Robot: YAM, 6 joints.
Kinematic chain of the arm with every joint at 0, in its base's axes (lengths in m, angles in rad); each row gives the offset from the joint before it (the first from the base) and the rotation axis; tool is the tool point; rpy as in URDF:
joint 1: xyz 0 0 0.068 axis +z
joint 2: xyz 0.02 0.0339 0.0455 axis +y
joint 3: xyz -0.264 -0.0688 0 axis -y
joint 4: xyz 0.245 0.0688 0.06 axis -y
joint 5: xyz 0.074 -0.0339 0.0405 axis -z
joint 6: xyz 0.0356 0 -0.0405 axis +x
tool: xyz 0 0 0 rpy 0 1.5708 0
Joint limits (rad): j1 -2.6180..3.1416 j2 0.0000..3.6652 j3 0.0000..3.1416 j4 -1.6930..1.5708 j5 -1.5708..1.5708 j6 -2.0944..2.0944
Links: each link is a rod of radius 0.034 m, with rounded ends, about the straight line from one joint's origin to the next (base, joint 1, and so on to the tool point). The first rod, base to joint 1, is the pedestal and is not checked.
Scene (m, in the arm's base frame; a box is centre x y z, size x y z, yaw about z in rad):
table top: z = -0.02
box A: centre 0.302 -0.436 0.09 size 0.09 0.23 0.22 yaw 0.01
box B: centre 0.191 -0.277 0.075 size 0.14 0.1 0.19 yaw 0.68
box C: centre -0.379 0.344 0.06 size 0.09 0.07 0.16 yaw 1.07
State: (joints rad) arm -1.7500 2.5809 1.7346 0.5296 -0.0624 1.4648
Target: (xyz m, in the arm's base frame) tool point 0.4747 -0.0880 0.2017
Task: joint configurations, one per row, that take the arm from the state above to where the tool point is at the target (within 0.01 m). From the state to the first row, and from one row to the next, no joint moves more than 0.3 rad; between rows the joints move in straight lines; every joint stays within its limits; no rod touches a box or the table.
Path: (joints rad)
1: -1.4913 2.4498 1.7589 0.5338 -0.0853 1.4648
2: -1.2325 2.3187 1.7833 0.5380 -0.1081 1.4648
3: -0.9738 2.1877 1.8076 0.5422 -0.1310 1.4648
4: -0.7151 2.1572 1.6653 0.5234 -0.1530 1.4648
5: -0.4564 2.1266 1.5230 0.5045 -0.1749 1.4648
6: -0.1977 2.0961 1.3808 0.4856 -0.1969 1.4648

